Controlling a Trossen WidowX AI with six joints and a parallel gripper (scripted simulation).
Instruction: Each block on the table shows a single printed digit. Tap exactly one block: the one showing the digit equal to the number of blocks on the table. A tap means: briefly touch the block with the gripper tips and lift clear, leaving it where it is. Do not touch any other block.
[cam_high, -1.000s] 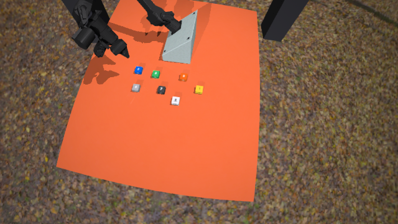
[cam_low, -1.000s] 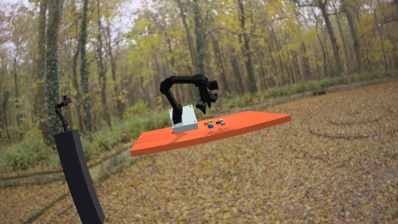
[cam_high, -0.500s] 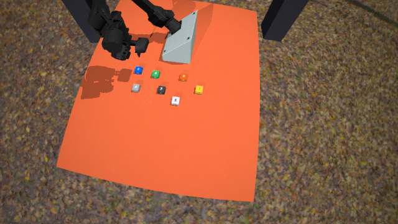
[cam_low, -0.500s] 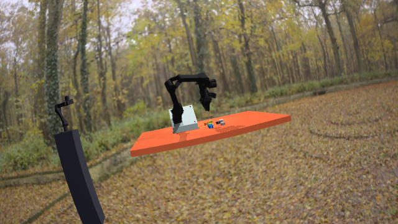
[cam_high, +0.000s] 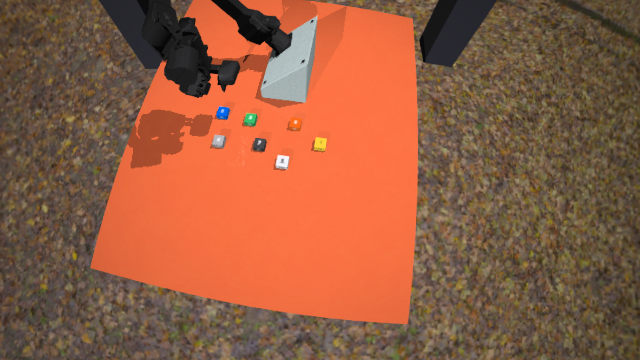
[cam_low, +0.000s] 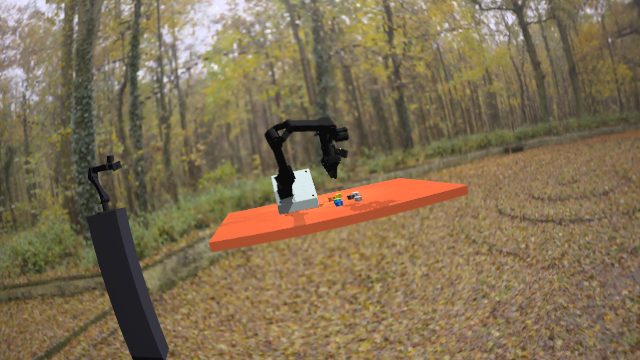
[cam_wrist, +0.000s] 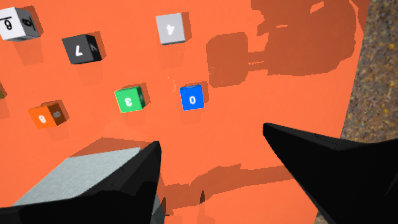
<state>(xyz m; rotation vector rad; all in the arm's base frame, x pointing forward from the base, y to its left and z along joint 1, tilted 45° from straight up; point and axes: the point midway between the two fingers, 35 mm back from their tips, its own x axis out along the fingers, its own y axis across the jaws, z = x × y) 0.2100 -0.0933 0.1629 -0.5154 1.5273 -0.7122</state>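
Right now my gripper tip is 10 cm short of the black block, 14 cm to the right of it and 12 cm above it. Round my gripper tip: blue block: 1 cm to the left, 12 cm below; green block: 2 cm ahead, 10 cm to the left, 12 cm below; grey block: 10 cm ahead, 1 cm to the left, 12 cm below.
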